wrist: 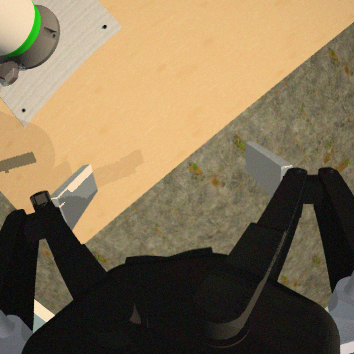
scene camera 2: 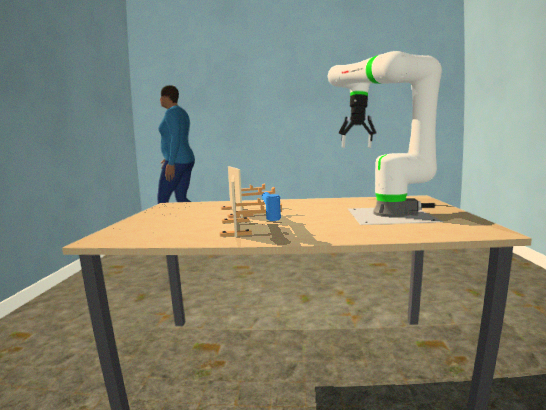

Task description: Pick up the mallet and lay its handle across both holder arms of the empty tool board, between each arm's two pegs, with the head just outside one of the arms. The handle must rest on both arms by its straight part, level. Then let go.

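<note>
Two pale upright tool boards [scene camera 2: 234, 176] stand nearly edge-on, left of the table's middle, one behind the other in scene camera 2. Wooden holder arms [scene camera 2: 252, 190] with small pegs reach right from them. A blue cylinder [scene camera 2: 273, 207] shows beside the arm ends, with a smaller blue part [scene camera 2: 265, 196] behind it. Whether these are mallet heads, and which board is empty, I cannot tell; no mallet handle can be made out. My gripper [scene camera 2: 356, 142] [wrist: 168, 166] is open and empty, pointing down, high above the table and to the right of the boards.
The wooden table [scene camera 2: 170, 240] [wrist: 165, 75] carries the robot's base plate [scene camera 2: 357, 216] [wrist: 75, 55] at the right. Small dark specks lie at the back left. The table edge and floor show below the gripper in the wrist view. A person [scene camera 2: 175, 135] stands behind the table.
</note>
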